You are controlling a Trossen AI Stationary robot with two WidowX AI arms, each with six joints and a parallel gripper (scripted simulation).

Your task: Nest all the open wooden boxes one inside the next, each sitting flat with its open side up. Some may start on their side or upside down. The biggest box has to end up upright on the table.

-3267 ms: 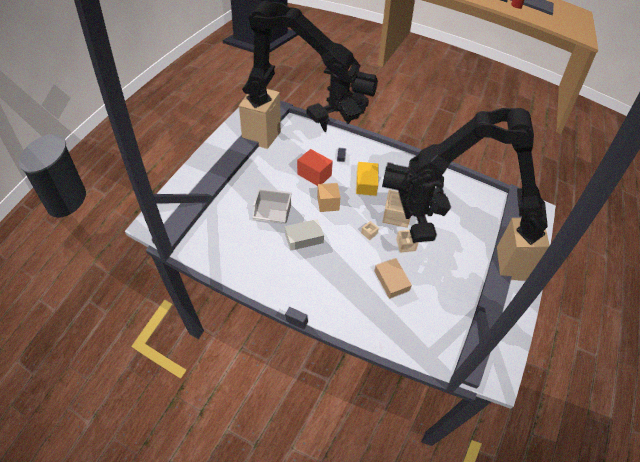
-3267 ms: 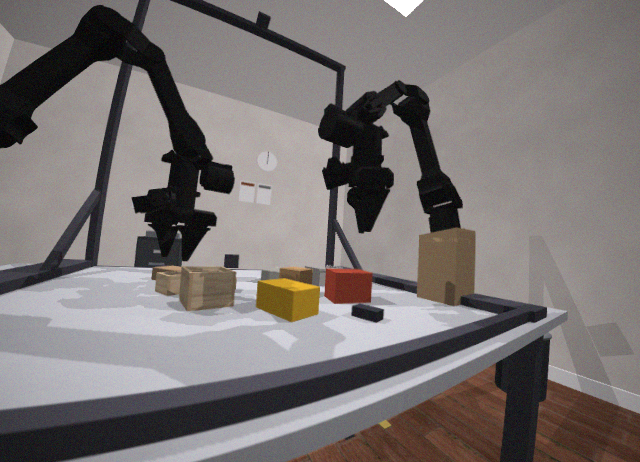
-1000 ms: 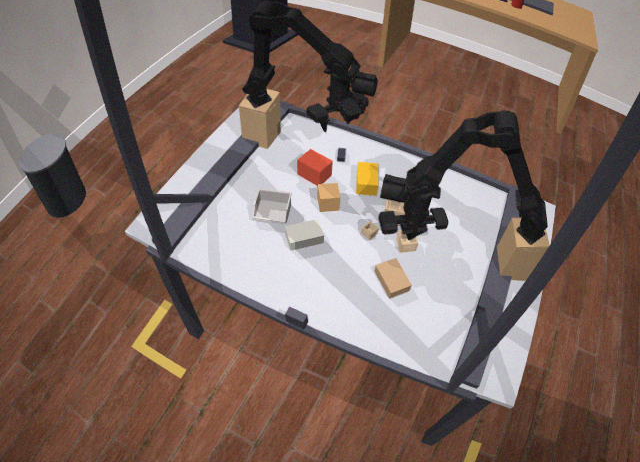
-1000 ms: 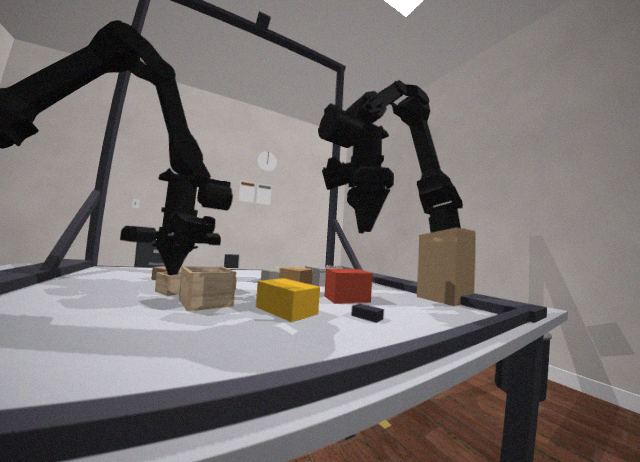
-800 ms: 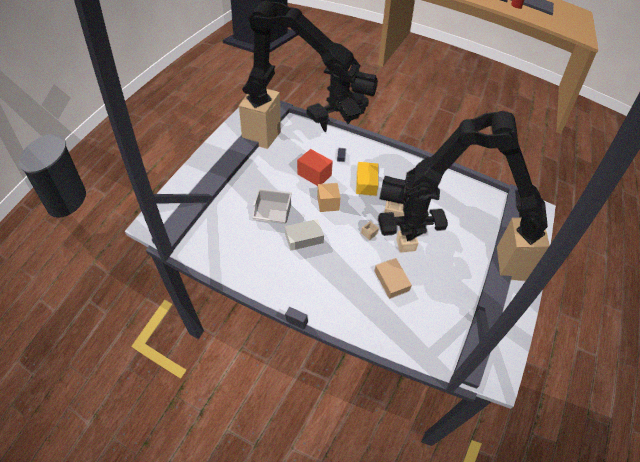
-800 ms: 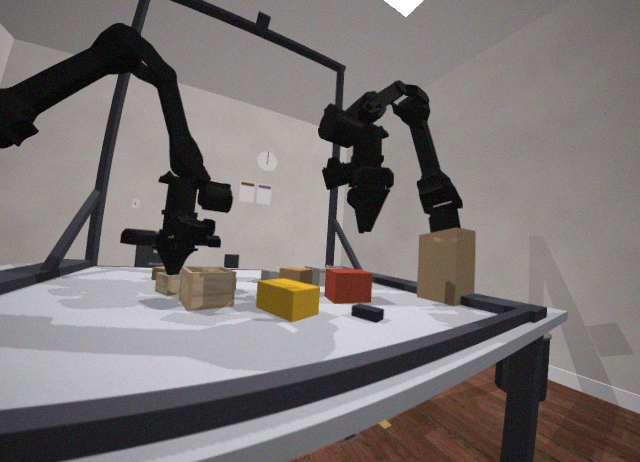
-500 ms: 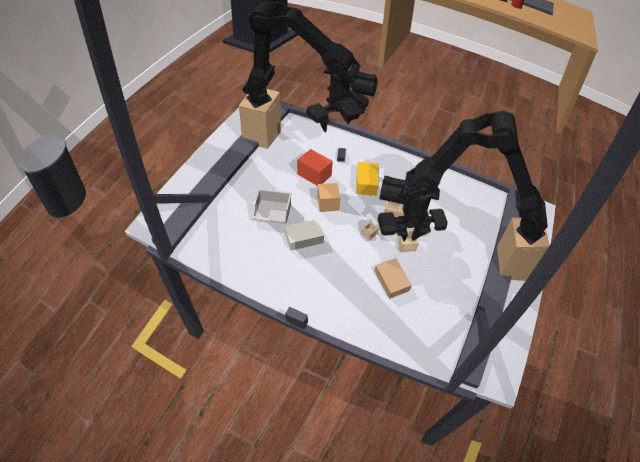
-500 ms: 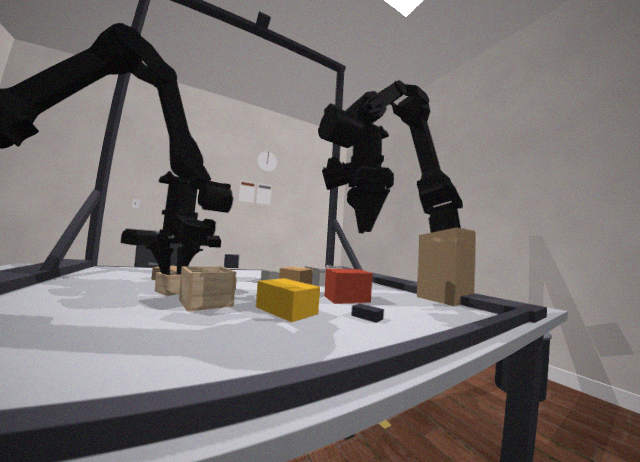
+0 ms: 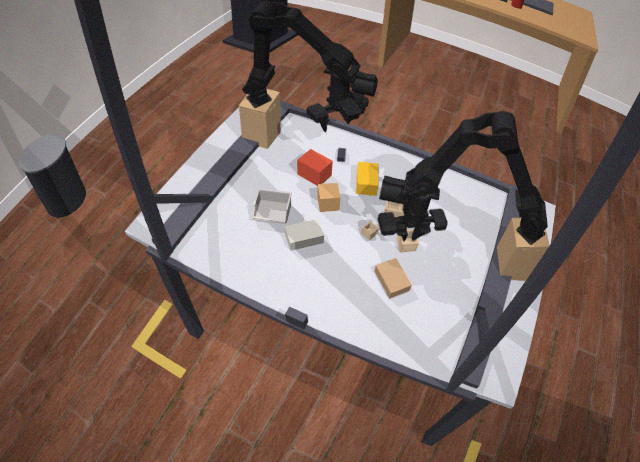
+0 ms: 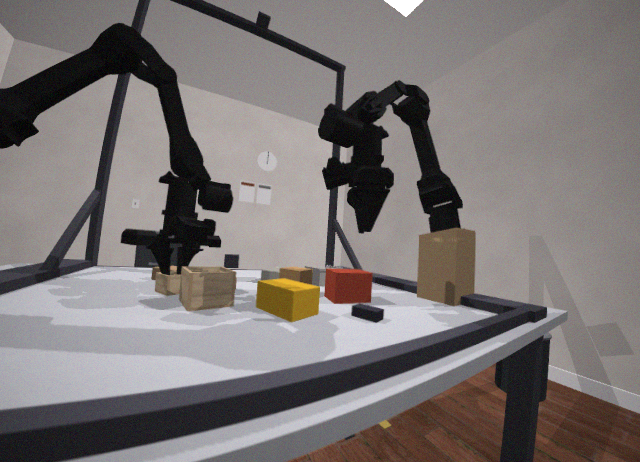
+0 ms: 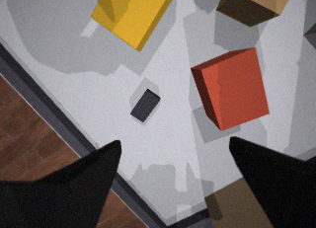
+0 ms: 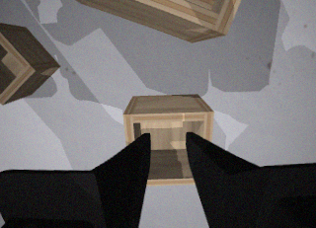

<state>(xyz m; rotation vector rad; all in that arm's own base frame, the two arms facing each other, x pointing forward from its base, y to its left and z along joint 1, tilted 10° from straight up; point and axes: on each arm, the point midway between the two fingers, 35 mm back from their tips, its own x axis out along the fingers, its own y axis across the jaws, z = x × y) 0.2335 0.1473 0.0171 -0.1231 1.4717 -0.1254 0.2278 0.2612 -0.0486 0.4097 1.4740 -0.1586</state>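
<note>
Now: the flat tan block 130 mm behind my right hand, 40 mm below it and 20 mm to the right of it. From my right hand the other things lie so: red block 370 mm to the left, 70 mm ahead, 30 mm below; then tan cube 270 mm to the left, 30 mm below; then grey block 250 mm to the left, 150 mm behind, 40 mm below.
Right now my left hand is 150 mm above the red block, 90 mm past it and 20 mm to the right of it. Round my left hand: tan cube 160 mm behind, 150 mm below, 80 mm to the right; then white tray 290 mm behind, 160 mm below, 30 mm to the left; then black block 170 mm below, 40 mm ahead, 10 mm to the right.
</note>
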